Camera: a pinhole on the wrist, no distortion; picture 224 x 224 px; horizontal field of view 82.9 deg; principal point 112.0 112.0 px. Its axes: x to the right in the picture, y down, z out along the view. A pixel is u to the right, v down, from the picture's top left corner.
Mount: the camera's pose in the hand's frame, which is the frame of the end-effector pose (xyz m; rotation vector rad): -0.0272 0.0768 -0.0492 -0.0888 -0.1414 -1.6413
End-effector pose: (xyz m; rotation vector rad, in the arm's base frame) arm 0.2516 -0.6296 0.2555 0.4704 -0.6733 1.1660
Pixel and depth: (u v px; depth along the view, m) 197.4 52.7 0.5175
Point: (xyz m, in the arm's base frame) 0.2238 -1.2274 0.4008
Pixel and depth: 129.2 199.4 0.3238
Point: 0.1664 -0.6720 0.5876
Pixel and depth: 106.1 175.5 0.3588
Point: 0.0871 -0.6920 0.5770
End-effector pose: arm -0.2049 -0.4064 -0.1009 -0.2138 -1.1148 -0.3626
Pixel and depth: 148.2 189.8 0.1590
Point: -0.2606 -0.3320 0.0066
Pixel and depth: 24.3 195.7 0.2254
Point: -0.1883 -0.1415 0.0840
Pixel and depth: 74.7 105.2 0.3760
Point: -0.3856 -0.0687 -0.0113
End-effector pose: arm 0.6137 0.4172 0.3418 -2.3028 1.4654 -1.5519
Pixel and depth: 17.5 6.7 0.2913
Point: 0.4984 0.3061 -0.1101
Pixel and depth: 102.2 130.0 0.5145
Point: 0.8208 0.0787 0.0472
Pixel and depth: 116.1 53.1 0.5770
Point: 0.8526 0.3033 -0.2214
